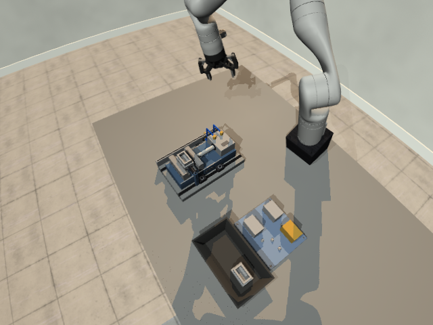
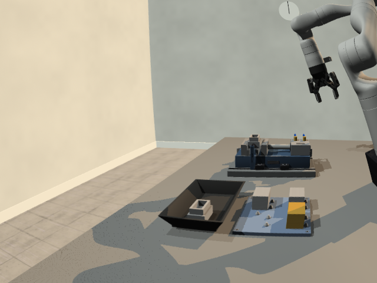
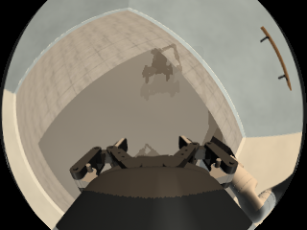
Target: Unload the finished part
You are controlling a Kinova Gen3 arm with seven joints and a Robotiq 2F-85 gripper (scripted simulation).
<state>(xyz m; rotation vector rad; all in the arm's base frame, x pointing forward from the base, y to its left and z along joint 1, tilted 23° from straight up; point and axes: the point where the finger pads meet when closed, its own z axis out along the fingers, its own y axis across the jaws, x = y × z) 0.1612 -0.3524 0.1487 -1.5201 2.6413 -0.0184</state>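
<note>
The blue vise is 19 cm ahead of my hand, 21 cm to the left of it and 19 cm below it. The rest, counted from my hand: light blue fixture plate (8 cm ahead, 57 cm to the left, 23 cm below); then orange block (3 cm ahead, 60 cm to the left, 21 cm below).
</note>
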